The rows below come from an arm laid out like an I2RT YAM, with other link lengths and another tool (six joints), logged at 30 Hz.
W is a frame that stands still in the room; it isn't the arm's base.
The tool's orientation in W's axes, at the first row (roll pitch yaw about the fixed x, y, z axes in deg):
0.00, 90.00, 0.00
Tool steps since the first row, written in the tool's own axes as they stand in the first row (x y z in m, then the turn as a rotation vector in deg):
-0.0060, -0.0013, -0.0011, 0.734, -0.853, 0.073
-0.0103, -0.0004, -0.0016, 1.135, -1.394, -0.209
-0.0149, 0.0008, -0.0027, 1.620, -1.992, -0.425
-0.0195, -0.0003, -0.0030, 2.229, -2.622, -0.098
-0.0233, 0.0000, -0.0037, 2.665, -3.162, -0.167
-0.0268, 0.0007, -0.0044, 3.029, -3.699, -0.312
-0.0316, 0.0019, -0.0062, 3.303, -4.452, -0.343
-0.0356, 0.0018, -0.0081, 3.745, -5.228, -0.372
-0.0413, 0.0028, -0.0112, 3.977, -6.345, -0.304
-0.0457, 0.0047, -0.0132, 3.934, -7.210, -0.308
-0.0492, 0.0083, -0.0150, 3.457, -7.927, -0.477
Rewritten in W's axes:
-0.0011, -0.0013, 0.0060, 0.073, -0.853, -0.734
-0.0016, -0.0004, 0.0103, -0.209, -1.394, -1.135
-0.0027, 0.0008, 0.0149, -0.425, -1.992, -1.620
-0.0030, -0.0003, 0.0195, -0.098, -2.622, -2.229
-0.0037, 0.0000, 0.0233, -0.167, -3.162, -2.665
-0.0044, 0.0007, 0.0268, -0.312, -3.699, -3.029
-0.0062, 0.0019, 0.0316, -0.343, -4.452, -3.303
-0.0081, 0.0018, 0.0356, -0.372, -5.228, -3.745
-0.0112, 0.0028, 0.0413, -0.304, -6.345, -3.977
-0.0132, 0.0047, 0.0457, -0.308, -7.210, -3.934
-0.0150, 0.0083, 0.0492, -0.477, -7.927, -3.457

